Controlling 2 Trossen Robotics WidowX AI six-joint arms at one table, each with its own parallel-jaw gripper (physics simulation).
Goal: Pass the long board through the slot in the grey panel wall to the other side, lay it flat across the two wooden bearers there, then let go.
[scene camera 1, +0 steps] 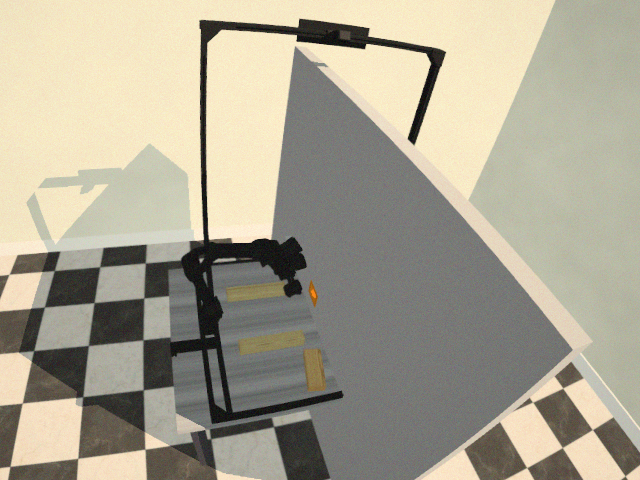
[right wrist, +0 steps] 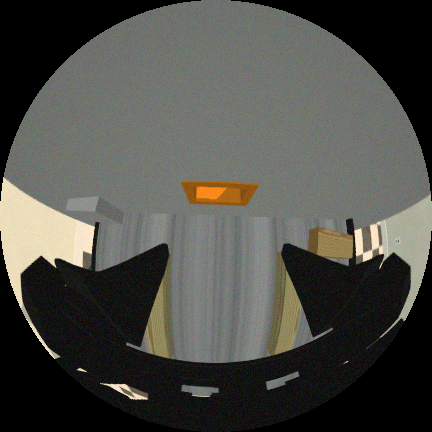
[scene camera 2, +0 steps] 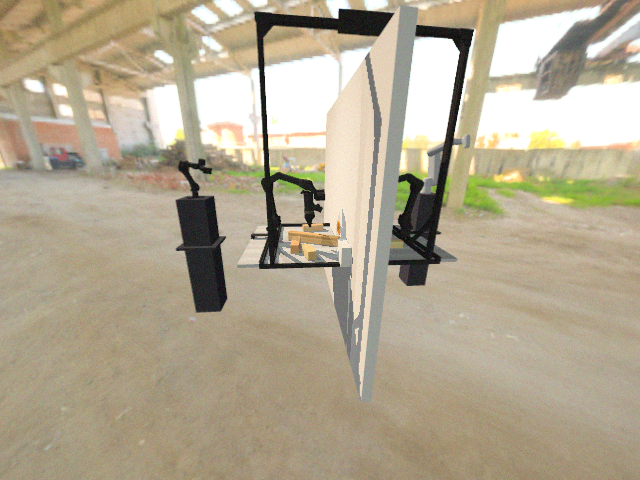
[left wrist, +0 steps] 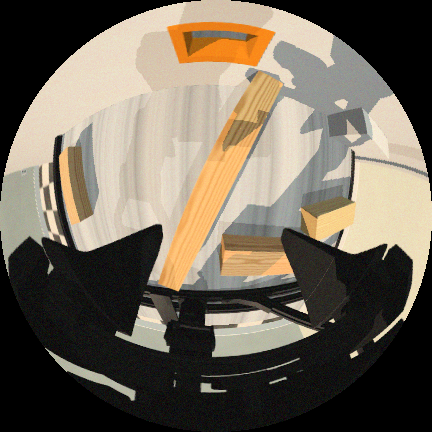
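Where they show: left gripper, fingertip midpoint: [scene camera 2: 309, 225] [left wrist: 224, 232]; right gripper, fingertip midpoint: [right wrist: 227, 250]; left arm's base, origin of the base link: [left wrist: 192, 305]; right arm's base, origin of the base link: [scene camera 1: 208, 328] [scene camera 2: 404, 236].
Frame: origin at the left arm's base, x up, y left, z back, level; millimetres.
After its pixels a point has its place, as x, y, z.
The long board [scene camera 2: 312, 238] @(15, -59, -260) [left wrist: 215, 185] @(40, -45, -268) lies aslant on the table, its far end near the panel wall, below and a little right of the slot in the left wrist view. The slot's orange frame [scene camera 1: 312, 287] @(82, -78, -475) [scene camera 2: 338, 227] @(73, -10, -437) [left wrist: 220, 56] @(58, -46, -430) [right wrist: 248, 192] @(96, -5, -484) is set in the grey panel wall [scene camera 1: 387, 258] @(627, 312, -483) [right wrist: 215, 100] @(219, -51, -483). My left gripper [scene camera 2: 310, 224] @(102, -50, -243) [left wrist: 224, 232] @(102, -50, -243) is open and empty above the board, apart from it. My right gripper [scene camera 1: 292, 293] @(157, -39, -562) [right wrist: 227, 250] @(157, -39, -562) is open and empty on the other side, facing the slot. Two pale bearers [scene camera 1: 271, 342] @(24, 120, -691) [right wrist: 160, 320] @(25, -141, -700) lie parallel there, partly hidden by my right fingers.
On the board's side lie wooden blocks [left wrist: 77, 185] @(5, 225, -280) [left wrist: 257, 255] @(31, -108, -170) [left wrist: 330, 217] @(31, -239, -229) around the board. On the bearers' side another block [scene camera 1: 314, 369] @(19, 263, -561) [right wrist: 332, 243] @(19, 230, -554) lies near the panel. A grey block [left wrist: 347, 122] @(38, -270, -406) [right wrist: 82, 204] @(81, -324, -499) adjoins the panel. A black frame [scene camera 1: 204, 129] @(665, -342, -884) [scene camera 2: 263, 103] @(719, -374, -29) stands over the table.
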